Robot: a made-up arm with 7 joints. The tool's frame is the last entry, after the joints.
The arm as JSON. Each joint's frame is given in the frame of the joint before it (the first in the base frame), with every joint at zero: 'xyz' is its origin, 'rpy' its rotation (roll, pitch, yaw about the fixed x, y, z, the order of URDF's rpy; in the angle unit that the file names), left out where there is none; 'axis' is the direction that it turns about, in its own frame. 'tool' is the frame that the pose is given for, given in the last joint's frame.
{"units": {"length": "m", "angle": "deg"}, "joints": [
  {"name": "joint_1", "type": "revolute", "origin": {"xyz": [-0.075, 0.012, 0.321]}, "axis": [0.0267, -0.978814, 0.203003]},
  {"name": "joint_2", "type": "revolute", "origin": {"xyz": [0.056, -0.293, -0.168]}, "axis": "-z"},
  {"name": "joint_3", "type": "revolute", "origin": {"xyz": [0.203, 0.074, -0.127]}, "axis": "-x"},
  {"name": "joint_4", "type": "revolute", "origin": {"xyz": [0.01, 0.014, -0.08]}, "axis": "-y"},
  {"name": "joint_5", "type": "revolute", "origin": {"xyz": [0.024, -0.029, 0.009]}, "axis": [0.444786, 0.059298, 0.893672]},
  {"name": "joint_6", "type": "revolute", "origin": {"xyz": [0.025, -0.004, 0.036]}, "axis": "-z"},
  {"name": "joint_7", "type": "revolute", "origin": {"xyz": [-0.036, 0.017, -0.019]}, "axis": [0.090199, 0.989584, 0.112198]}
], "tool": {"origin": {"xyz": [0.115, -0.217, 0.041], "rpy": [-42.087, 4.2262, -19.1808]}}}
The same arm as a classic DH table. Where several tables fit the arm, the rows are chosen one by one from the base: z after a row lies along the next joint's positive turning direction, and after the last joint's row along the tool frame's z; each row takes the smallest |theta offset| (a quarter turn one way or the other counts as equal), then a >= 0, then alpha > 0; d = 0 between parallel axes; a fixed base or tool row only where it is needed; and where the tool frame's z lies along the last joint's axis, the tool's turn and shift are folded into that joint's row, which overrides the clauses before.
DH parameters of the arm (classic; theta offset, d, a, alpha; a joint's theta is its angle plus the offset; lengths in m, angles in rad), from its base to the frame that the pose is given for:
base (fixed): 0.0273 0.3239 -0.0746 1.3664
joint_1: 0 0.2863 0.048 1.7752
joint_2: -1.5435 0.356 0.074 1.5708
joint_3: 1.5708 -0.213 0.08 -1.5708
joint_4: 1.109 0.0161 0.0175 -1.6301
joint_5: -1.4522 0.0728 0.0073 -2.6763
joint_6: -1.3474 0.0328 -0.0374 1.6832
joint_7: 0.313 -0.2908 0.108 0.7724
tool (fixed): -0.3626 0.1462 0 0

